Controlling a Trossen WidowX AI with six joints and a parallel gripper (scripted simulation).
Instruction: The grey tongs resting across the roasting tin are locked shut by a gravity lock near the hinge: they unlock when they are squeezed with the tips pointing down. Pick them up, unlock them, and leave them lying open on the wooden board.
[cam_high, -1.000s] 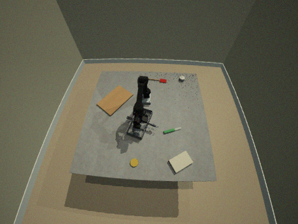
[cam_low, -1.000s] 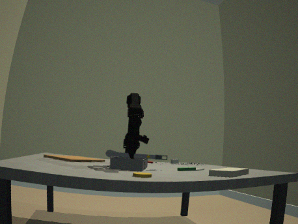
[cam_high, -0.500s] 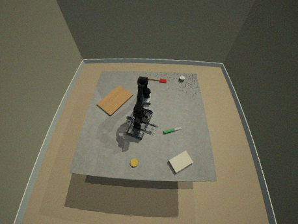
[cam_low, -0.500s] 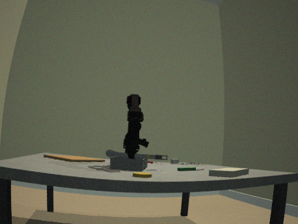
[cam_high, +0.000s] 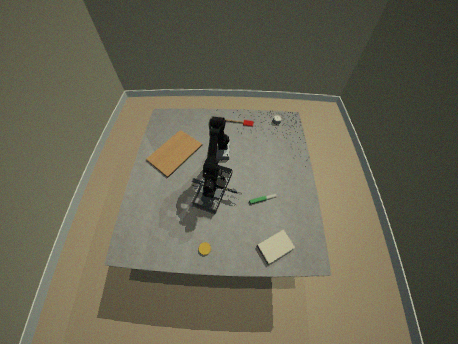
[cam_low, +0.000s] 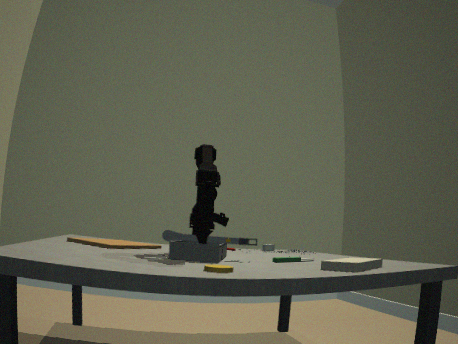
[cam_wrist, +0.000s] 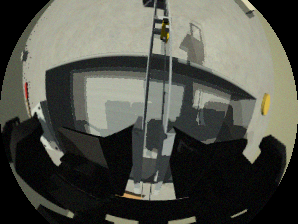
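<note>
The dark roasting tin lies 20 mm behind my gripper tip. The rest, counted from my gripper tip: cream block (400 mm ahead, 330 mm to the left, 20 mm below); then wooden board (340 mm behind, 270 mm to the right, 20 mm below); then yellow disc (360 mm ahead, 80 mm to the right, 20 mm below).
</note>
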